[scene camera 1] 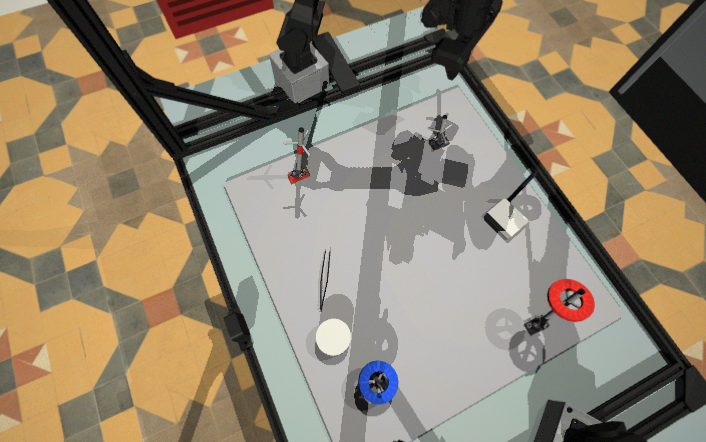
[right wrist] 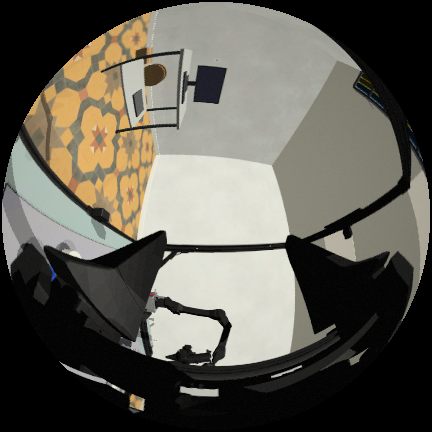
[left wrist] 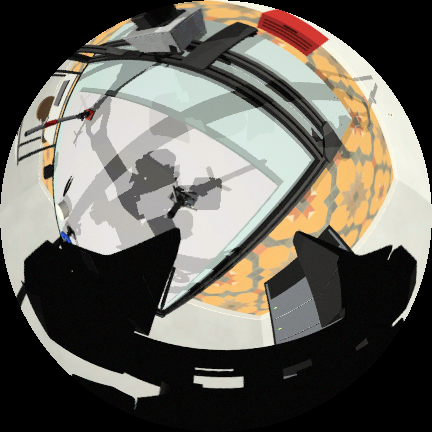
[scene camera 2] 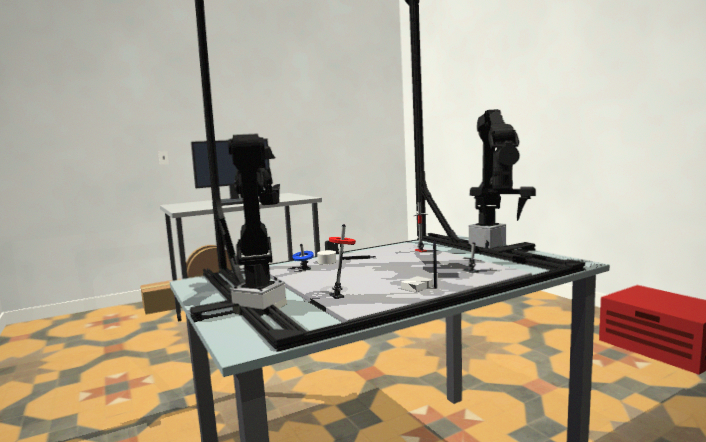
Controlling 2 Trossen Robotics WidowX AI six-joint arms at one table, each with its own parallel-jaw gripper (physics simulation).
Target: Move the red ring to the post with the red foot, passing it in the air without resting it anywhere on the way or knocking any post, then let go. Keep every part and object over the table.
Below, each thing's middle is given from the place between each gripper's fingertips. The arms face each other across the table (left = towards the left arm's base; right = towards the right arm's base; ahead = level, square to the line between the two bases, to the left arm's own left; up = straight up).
Scene:
Now: left hand 30 cm to the left of the white block point(scene camera 1: 504, 216), 14 cm above it and 6 cm past it. Also, from my left hand: red ring point(scene camera 1: 553, 296) 48 cm to the right, 15 cm behind, 1 cm below.
Right now the red ring is 420 mm ahead of my right hand, 40 mm to the right of it and 180 mm below it. Also, from my right hand: white block: 510 mm ahead, 140 mm to the left, 320 mm below.

